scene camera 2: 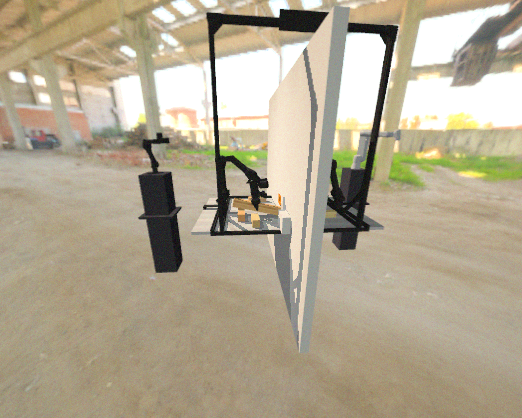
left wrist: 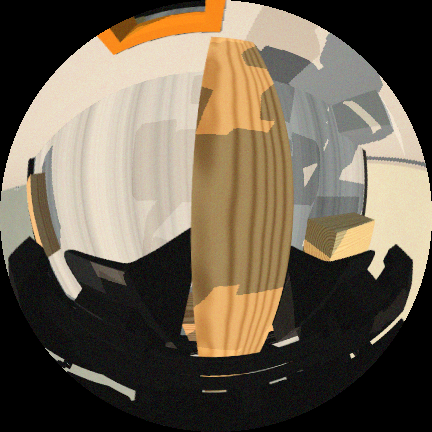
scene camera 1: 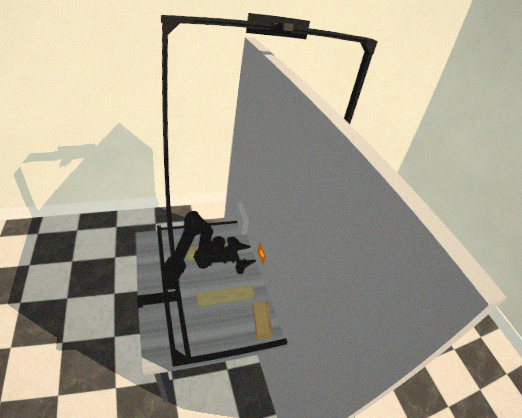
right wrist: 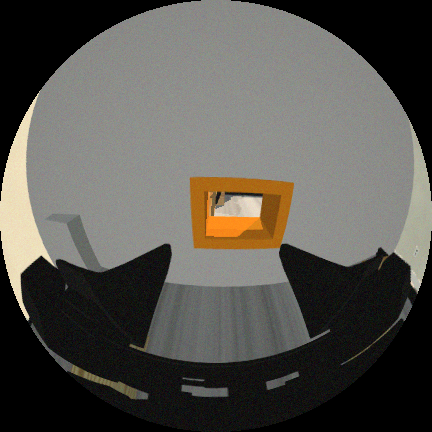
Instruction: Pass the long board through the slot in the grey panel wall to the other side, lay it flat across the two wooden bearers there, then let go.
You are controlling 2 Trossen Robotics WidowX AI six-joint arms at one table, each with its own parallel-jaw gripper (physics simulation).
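The long board is on the pale side of the panel wall. My left gripper is shut on it, one finger along each side. The board's far end points toward the wall, beside the slot's orange frame in the left wrist view. My right gripper is open and empty on the grey side, facing the slot. Two pale yellow bearers lie there: one in front, the other partly hidden by the right arm.
A tan block lies close to the wall on the right arm's side. On the board's side, wooden blocks lie near the board; blocks also show left and right of it. A bracket juts from the wall.
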